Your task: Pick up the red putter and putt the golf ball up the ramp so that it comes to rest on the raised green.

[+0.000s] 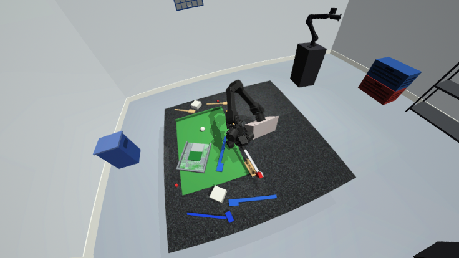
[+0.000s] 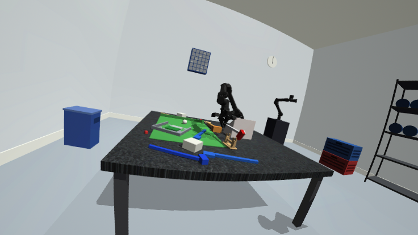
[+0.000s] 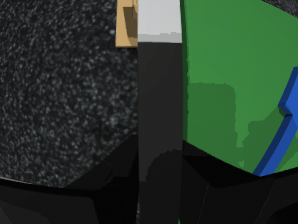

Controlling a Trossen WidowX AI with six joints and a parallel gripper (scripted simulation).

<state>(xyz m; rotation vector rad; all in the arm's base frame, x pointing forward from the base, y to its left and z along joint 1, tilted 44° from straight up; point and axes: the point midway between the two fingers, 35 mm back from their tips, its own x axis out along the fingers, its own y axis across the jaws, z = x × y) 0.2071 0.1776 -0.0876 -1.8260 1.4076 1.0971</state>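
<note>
My gripper tip is now 3 cm past the red putter, 11 cm to the right of it and 2 cm below it. Also, from my gripper tip: white golf ball: 28 cm ahead, 31 cm to the right, 7 cm below; wooden stand: 3 cm behind, 13 cm to the left, 6 cm below.
</note>
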